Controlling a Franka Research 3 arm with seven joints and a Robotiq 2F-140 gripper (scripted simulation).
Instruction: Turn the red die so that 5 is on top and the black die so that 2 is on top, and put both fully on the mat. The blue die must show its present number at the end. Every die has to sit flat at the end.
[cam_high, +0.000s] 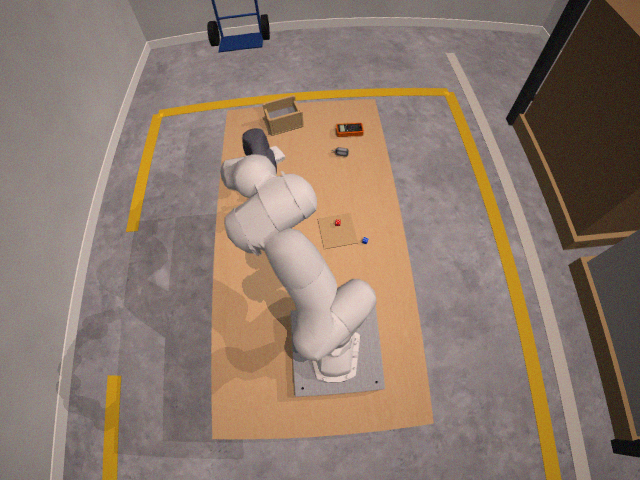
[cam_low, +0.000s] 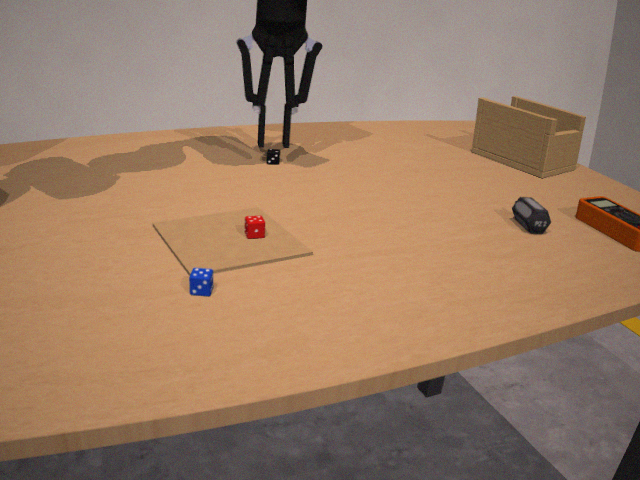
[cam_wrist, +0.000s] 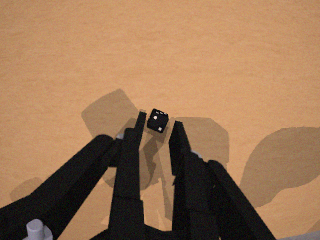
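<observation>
Right now my hand is 50 mm above the black die. Also, from my hand: dark grey device: 260 mm ahead, 310 mm to the right, 40 mm below; red die: 110 mm behind, 270 mm to the right, 50 mm below; thin tan mat: 140 mm behind, 270 mm to the right, 60 mm below.
</observation>
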